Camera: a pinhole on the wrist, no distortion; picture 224 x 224 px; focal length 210.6 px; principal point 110.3 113.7 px. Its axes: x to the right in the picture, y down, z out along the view. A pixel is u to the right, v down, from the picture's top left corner.
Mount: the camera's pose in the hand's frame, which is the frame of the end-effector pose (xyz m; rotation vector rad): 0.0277 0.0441 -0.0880 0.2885 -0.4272 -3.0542
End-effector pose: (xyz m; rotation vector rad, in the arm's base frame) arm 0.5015 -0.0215 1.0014 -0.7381 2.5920 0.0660
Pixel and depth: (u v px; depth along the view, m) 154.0 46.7 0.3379
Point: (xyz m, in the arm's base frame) 0.5397 0.2613 0.8597
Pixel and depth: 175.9 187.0 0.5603
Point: 0.8779 0.1703 0.6888
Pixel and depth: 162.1 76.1 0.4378
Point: 0.6223 0.3006 0.7973
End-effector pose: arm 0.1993 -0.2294 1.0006 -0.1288 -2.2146 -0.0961
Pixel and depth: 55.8 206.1 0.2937
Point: -0.0179 -0.1949 0.8962
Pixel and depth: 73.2 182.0 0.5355
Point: -0.1916 -0.1455 0.7282
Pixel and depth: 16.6 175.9 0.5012
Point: -0.2547 -0.1156 0.8445
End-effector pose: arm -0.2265 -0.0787 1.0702 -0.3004 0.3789 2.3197
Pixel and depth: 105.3 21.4 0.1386
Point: -0.3320 -0.1609 1.1191
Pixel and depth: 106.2 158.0 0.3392
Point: -0.2803 -0.0519 1.3268
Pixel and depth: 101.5 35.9 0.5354
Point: -0.4976 -0.2385 1.4974
